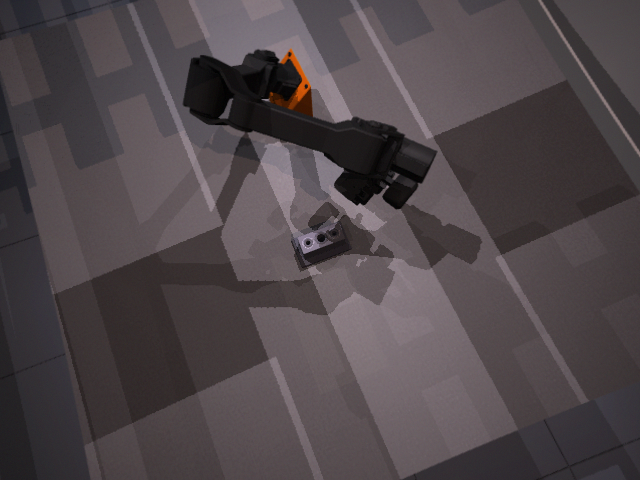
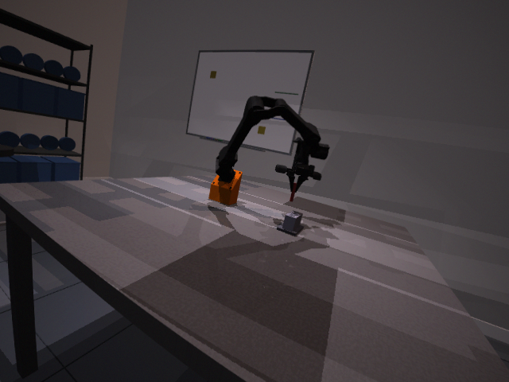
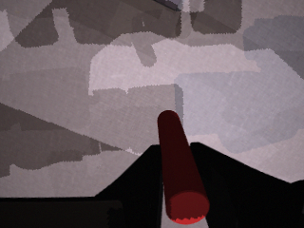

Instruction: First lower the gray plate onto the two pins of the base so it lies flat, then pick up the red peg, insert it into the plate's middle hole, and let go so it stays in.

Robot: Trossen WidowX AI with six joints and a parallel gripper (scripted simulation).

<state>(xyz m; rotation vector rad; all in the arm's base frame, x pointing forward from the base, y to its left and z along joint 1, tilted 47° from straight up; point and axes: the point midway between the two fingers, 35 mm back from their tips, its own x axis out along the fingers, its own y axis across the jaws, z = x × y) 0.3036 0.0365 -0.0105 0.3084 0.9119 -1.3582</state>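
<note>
Right now the gray plate is 130 mm to the right of my gripper tip, 70 mm below it and 40 mm ahead of it. Also, from my gripper tip: dark flat base: 130 mm to the right, 110 mm below, 40 mm ahead; then red peg: right at my gripper tip.
</note>
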